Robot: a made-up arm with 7 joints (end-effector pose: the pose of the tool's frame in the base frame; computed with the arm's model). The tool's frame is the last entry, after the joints.
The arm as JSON. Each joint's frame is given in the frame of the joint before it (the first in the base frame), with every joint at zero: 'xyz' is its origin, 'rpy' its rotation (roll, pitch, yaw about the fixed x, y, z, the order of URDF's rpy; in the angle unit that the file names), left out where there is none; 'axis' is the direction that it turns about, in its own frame. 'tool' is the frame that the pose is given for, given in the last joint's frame.
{
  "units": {
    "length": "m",
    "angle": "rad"
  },
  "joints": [
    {
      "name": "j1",
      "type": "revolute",
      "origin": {
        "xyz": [
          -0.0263,
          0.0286,
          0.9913
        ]
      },
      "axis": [
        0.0,
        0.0,
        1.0
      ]
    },
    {
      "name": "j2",
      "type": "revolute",
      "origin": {
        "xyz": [
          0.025,
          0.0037,
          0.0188
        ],
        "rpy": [
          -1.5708,
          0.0,
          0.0
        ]
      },
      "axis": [
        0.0,
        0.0,
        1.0
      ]
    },
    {
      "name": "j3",
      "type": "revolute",
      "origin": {
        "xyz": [
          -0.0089,
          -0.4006,
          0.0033
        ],
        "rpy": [
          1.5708,
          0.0,
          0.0
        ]
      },
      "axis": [
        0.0,
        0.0,
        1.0
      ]
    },
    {
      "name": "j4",
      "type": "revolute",
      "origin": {
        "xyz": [
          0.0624,
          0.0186,
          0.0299
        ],
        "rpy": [
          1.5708,
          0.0,
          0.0
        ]
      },
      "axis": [
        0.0,
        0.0,
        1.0
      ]
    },
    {
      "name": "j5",
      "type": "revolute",
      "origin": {
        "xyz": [
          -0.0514,
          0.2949,
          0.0
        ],
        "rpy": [
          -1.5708,
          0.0,
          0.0
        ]
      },
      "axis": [
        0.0,
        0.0,
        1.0
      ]
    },
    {
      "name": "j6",
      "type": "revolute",
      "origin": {
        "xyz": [
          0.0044,
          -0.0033,
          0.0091
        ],
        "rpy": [
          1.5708,
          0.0,
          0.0
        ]
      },
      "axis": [
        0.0,
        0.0,
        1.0
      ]
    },
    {
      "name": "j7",
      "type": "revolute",
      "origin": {
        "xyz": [
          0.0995,
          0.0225,
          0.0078
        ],
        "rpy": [
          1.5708,
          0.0,
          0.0
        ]
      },
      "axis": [
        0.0,
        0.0,
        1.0
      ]
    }
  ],
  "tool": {
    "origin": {
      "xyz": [
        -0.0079,
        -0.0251,
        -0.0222
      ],
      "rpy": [
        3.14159,
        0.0,
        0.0
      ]
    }
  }
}
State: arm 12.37 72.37 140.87 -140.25 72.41 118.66 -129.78
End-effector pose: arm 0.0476 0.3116 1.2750 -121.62 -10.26 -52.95
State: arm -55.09 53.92 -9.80 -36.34 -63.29 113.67 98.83
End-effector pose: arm 0.4891 -0.6035 1.3052 -75.29 -53.46 -118.49
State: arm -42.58 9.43 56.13 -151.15 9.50 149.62 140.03
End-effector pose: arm 0.3793 0.0602 1.1968 -5.56 17.16 -134.04
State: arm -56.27 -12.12 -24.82 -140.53 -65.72 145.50 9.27
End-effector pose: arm 0.1223 -0.2397 1.3082 -41.35 9.91 -38.13
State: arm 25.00 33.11 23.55 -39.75 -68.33 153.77 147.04
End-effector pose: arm 0.3646 0.4177 1.5865 83.50 -52.62 -58.24
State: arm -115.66 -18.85 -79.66 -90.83 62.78 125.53 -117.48
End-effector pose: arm -0.3343 0.3232 1.4706 -95.57 -3.11 -84.74
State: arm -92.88 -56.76 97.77 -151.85 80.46 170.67 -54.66
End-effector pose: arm 0.2380 0.1661 1.1427 -40.02 -26.93 -5.44
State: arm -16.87 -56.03 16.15 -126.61 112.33 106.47 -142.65
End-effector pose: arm 0.0479 0.0915 1.4094 5.90 -124.31 93.92
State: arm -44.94 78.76 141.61 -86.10 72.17 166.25 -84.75
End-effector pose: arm 0.4980 -0.1230 1.3392 131.82 -76.68 5.48
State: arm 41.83 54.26 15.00 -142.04 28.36 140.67 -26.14
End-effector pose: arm 0.2420 0.3841 0.8799 4.78 60.24 46.85
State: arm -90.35 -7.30 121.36 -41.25 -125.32 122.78 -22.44
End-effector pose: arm 0.1930 0.3157 1.6680 -132.55 -54.59 10.54
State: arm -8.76 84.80 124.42 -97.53 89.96 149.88 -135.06
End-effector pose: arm 0.4390 0.3167 1.2031 142.44 -66.06 25.38
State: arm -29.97 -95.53 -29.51 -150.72 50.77 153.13 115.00
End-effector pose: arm -0.3201 -0.0686 1.2185 -141.78 12.51 88.96
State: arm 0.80 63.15 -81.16 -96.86 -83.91 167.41 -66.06
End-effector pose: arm 0.4796 -0.2837 1.0975 -41.64 94.82 88.43
